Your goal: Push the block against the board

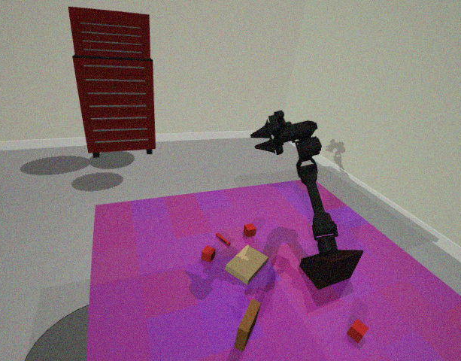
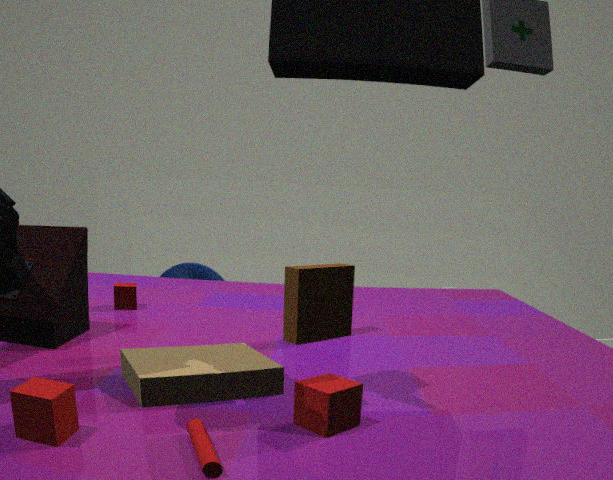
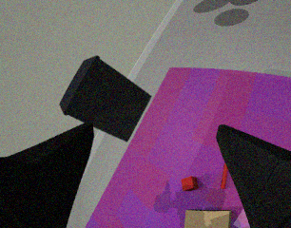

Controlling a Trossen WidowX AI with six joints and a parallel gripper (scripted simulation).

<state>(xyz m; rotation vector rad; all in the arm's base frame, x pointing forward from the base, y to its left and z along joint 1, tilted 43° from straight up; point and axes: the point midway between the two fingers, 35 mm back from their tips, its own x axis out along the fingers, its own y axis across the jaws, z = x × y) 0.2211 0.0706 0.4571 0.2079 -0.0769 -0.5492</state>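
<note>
Now: gripper tip 42 cm to the right of the brown square block, 39 cm above it and 15 cm short of it. Round my gripper tip: tan board 42 cm below, 18 cm to the left, 4 cm ahead.
</note>
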